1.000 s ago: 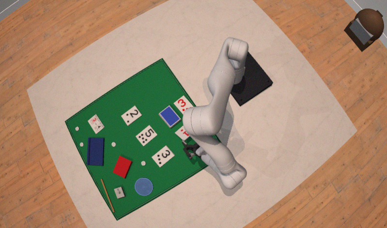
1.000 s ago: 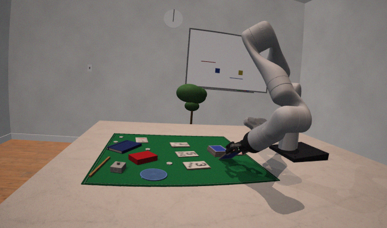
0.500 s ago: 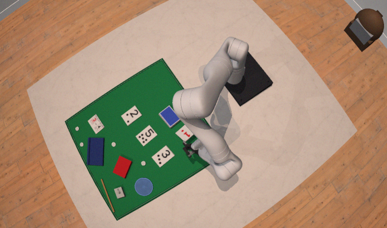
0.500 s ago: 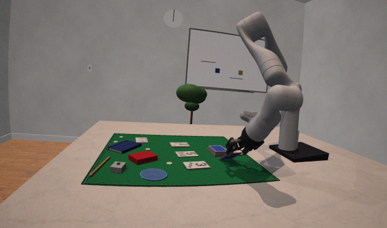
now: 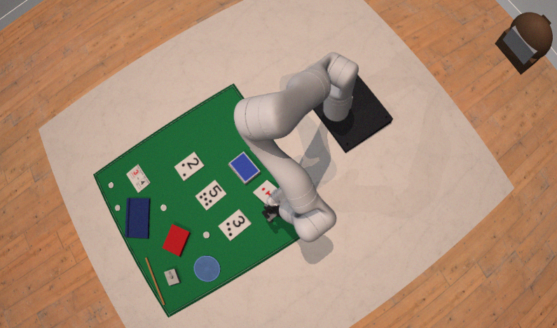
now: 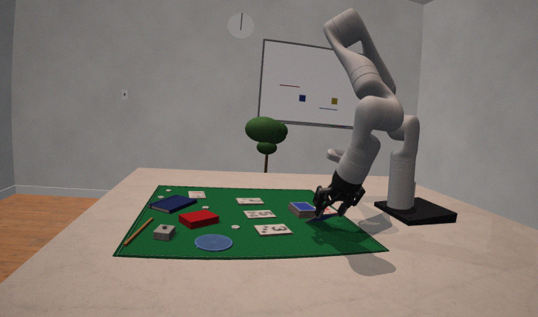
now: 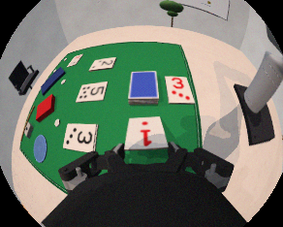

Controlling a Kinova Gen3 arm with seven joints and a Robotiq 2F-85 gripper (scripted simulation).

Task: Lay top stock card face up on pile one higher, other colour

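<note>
Right now the card is 40 mm to the right of my hand and 30 mm below it. Also, from my hand: green mat: 190 mm ahead, 180 mm to the right, 70 mm below; then red box: 340 mm ahead, 110 mm to the right, 50 mm below; then grey box: 430 mm ahead, 20 mm to the right, 40 mm below.
</note>
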